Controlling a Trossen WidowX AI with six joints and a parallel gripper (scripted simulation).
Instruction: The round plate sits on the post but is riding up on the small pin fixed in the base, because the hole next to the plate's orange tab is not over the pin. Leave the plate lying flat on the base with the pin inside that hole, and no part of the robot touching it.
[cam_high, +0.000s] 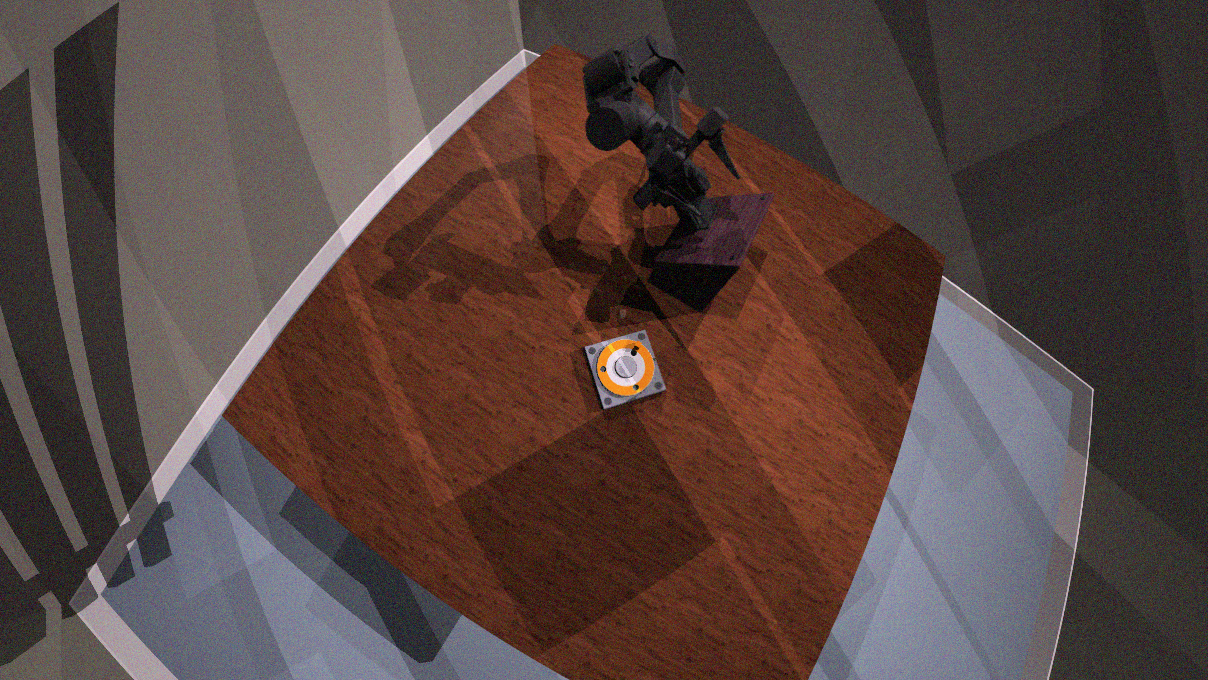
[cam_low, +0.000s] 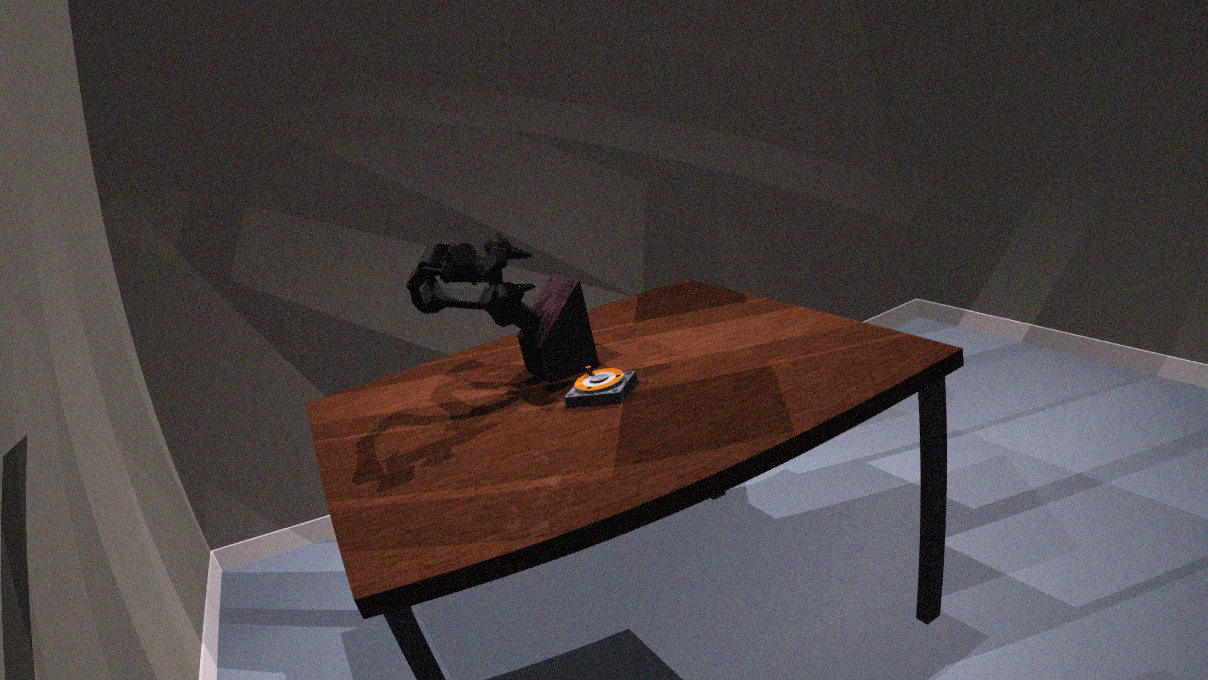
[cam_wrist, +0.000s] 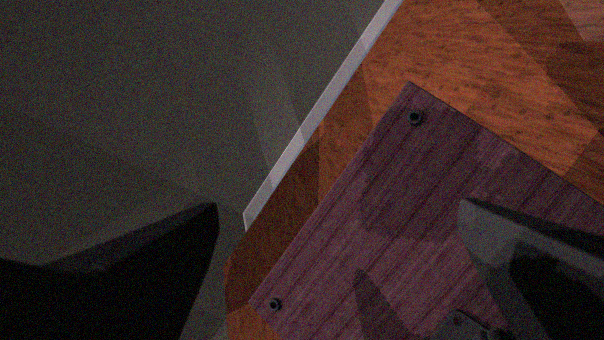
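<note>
The square grey base is 260 mm ahead of my gripper tip, 10 mm to the right of it and 230 mm below it.
</note>
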